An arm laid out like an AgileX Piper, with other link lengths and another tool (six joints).
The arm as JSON. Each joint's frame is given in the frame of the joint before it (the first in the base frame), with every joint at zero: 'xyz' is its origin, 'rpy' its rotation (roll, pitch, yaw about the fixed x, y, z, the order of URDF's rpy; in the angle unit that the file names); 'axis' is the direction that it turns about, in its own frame. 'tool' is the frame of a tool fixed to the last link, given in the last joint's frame.
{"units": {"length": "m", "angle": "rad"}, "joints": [
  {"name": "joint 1", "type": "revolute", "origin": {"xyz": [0.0, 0.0, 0.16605], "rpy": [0.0, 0.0, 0.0]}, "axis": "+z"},
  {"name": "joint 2", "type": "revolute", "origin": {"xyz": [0.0, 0.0, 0.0], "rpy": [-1.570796, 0.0, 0.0]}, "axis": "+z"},
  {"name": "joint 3", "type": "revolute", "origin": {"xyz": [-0.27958, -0.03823, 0.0], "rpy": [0.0, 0.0, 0.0]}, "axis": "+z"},
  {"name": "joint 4", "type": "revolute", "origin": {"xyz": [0.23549, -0.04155, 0.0], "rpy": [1.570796, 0.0, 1.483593]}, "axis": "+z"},
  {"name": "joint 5", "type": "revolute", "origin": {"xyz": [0.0, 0.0, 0.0], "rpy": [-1.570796, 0.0, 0.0]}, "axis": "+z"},
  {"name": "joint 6", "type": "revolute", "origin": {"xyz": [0.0, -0.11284, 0.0], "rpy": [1.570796, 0.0, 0.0]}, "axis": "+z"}
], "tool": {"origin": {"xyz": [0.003, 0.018, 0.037], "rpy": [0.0, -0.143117, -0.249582]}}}
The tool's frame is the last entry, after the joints.
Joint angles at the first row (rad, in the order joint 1, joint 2, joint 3, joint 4, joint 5, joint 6):
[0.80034, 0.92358, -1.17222, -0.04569, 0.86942, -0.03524]
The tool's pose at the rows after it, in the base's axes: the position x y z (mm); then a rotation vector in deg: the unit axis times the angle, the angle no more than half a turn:
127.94 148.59 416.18 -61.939 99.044 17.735
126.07 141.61 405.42 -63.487 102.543 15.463
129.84 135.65 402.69 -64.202 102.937 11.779
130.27 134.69 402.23 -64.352 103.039 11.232
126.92 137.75 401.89 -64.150 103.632 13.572
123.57 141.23 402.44 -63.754 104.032 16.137
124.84 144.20 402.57 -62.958 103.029 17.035
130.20 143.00 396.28 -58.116 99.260 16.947
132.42 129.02 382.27 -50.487 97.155 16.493
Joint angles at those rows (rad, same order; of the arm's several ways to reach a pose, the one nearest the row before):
[0.80038, 0.89096, -1.12868, -0.05126, 0.91586, -0.03175]
[0.80034, 0.88686, -1.11642, -0.07716, 0.97707, -0.02106]
[0.80029, 0.88685, -1.11515, -0.12961, 0.99550, -0.01740]
[0.80038, 0.88686, -1.11517, -0.13700, 0.99956, -0.01729]
[0.80037, 0.88685, -1.11424, -0.10178, 1.00059, -0.01731]
[0.80035, 0.88684, -1.11423, -0.06443, 0.99811, -0.01661]
[0.80031, 0.88577, -1.10183, -0.05668, 0.96352, -0.01389]
[0.79601, 0.84122, -1.00625, -0.09959, 0.81714, 0.04058]
[0.74230, 0.75351, -0.86634, -0.13305, 0.67365, 0.11246]

